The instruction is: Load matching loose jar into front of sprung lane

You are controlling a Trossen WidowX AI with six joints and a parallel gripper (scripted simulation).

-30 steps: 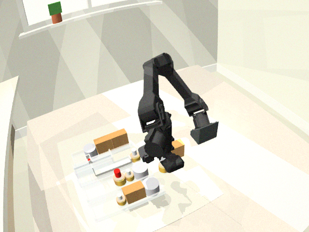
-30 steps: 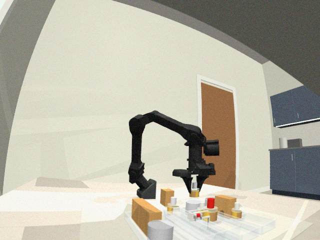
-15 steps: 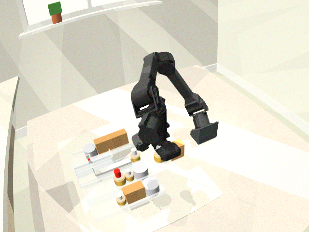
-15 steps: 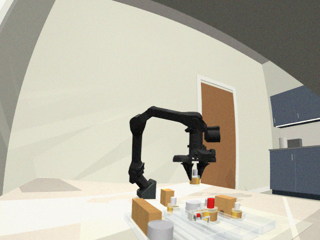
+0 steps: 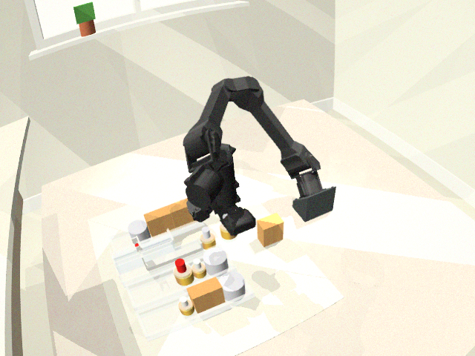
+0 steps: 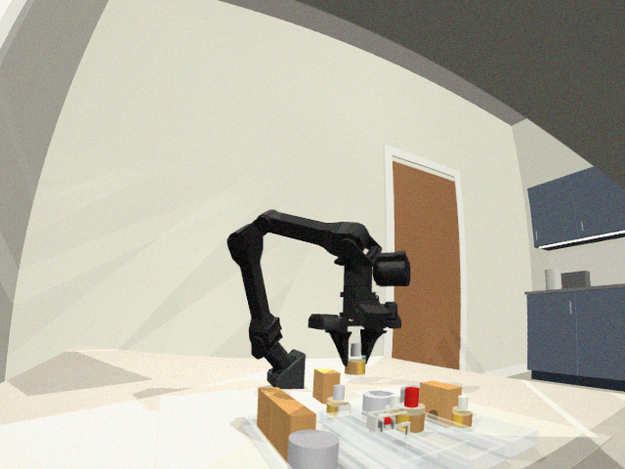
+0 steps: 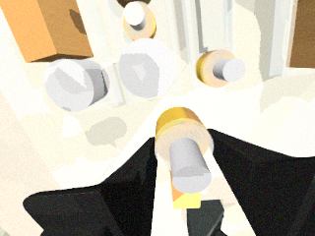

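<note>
Right now the clear-walled lane is 19 cm ahead of my gripper tip, 8 cm to the right of it and 8 cm below it. From my gripper tip the other things lie so: red mark (23 cm ahead, 9 cm to the right, 3 cm below).
</note>
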